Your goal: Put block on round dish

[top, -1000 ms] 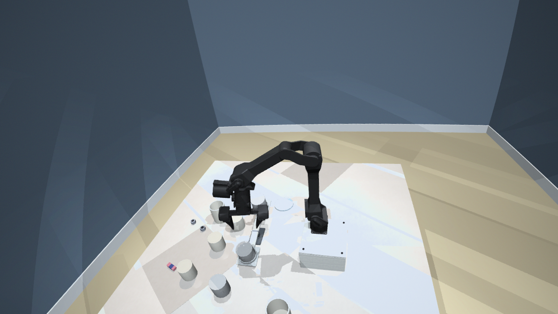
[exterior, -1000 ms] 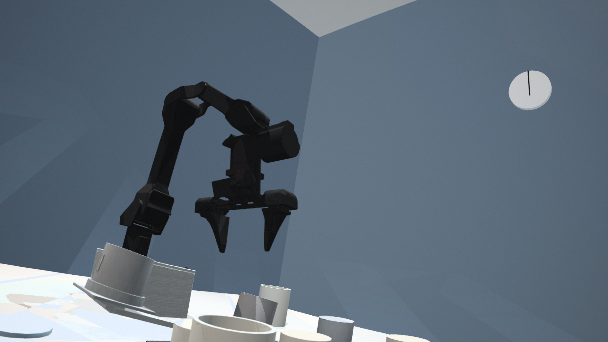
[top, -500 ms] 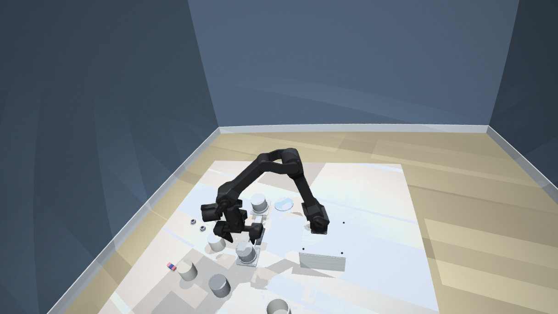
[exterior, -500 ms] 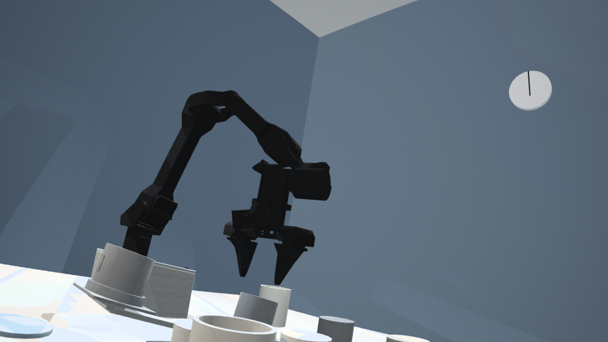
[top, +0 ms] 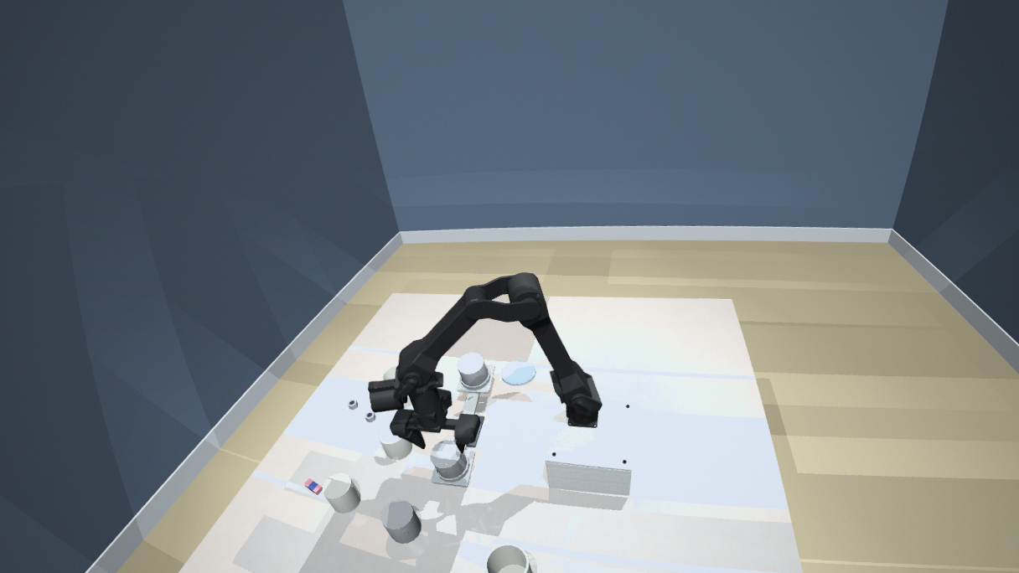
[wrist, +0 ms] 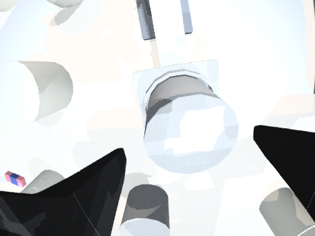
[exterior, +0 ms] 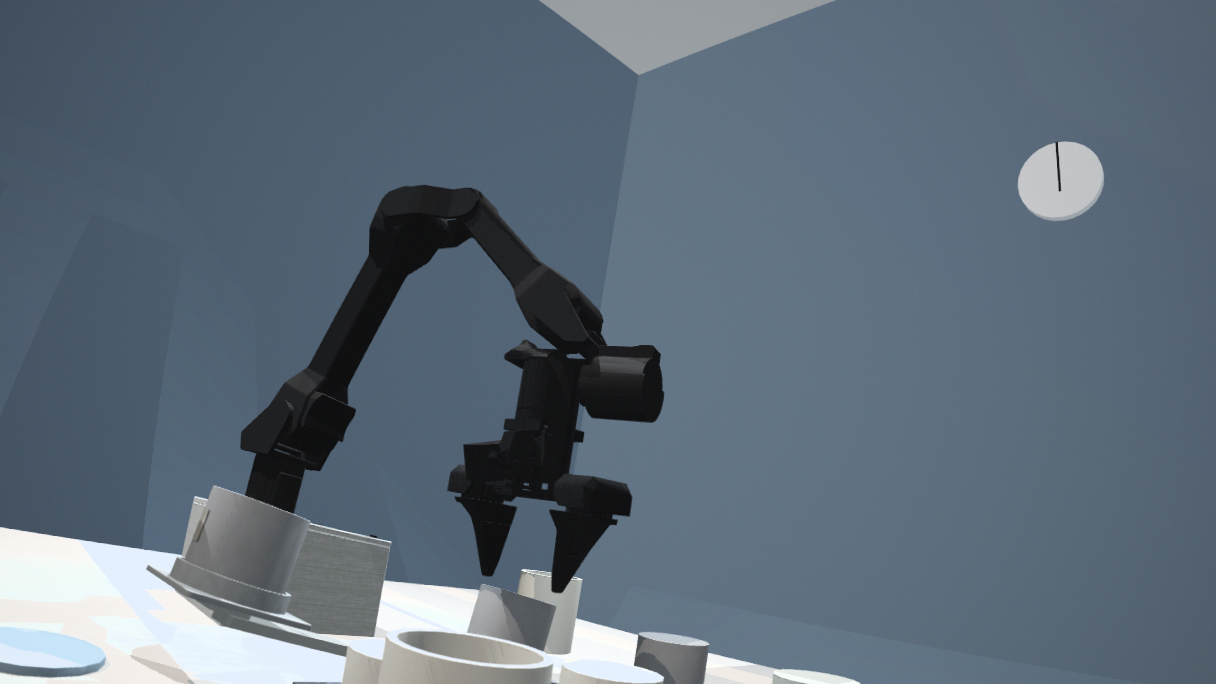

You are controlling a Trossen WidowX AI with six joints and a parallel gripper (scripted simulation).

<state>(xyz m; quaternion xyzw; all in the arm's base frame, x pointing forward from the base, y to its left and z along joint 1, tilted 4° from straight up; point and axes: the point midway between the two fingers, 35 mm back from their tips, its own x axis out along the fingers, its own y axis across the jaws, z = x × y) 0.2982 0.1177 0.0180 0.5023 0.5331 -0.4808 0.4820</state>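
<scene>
The teal block is 60 mm below my gripper tip. Round my gripper tip: balance (140 mm to the right, 60 mm below); then red-and-blue piece (340 mm ahead, 110 mm to the left, 100 mm below); then pale blue round dish (360 mm to the right, 100 mm below, 80 mm behind).
</scene>
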